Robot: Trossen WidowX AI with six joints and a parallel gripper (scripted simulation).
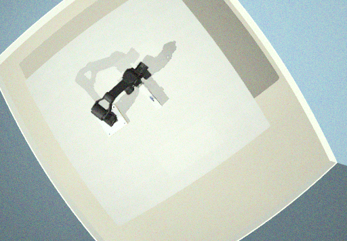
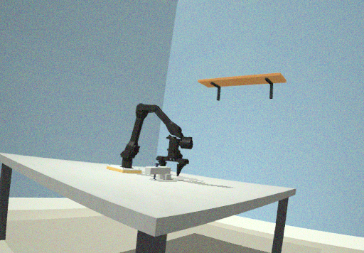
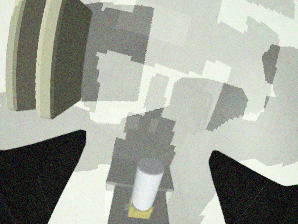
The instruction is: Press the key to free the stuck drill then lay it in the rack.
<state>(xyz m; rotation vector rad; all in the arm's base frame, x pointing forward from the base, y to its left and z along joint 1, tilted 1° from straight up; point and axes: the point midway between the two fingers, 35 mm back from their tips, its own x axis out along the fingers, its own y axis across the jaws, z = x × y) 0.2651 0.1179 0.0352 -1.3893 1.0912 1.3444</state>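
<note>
My gripper tip is 10 mm short of the drill, 50 mm to the left of it and 30 mm below it. Also, from my gripper tip: beige forked rack (90 mm behind, 30 mm to the left); then dark key (30 mm ahead, 140 mm to the right, 30 mm above).
</note>
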